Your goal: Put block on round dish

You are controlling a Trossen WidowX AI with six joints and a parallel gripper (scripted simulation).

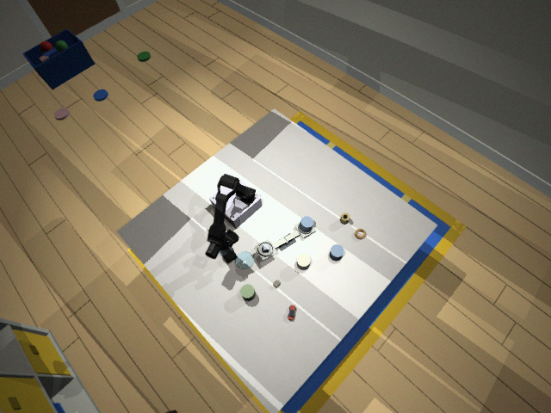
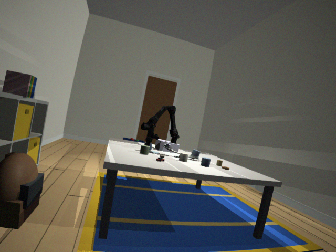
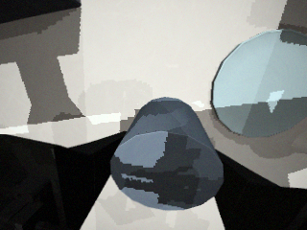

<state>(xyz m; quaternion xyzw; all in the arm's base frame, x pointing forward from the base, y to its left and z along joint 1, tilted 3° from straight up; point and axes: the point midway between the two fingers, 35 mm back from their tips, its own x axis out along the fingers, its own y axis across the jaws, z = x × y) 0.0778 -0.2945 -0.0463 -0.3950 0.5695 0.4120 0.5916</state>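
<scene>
Right now my gripper tip is 10 cm short of the round light blue dish, 3 cm to the right of it and 2 cm above it. From my gripper tip the other things lie so: balance beam (24 cm to the left, 22 cm ahead, 1 cm above); then small dark block (32 cm ahead, 2 cm to the left, 2 cm below); then green cylinder (23 cm ahead, 12 cm to the right, 1 cm above).
</scene>
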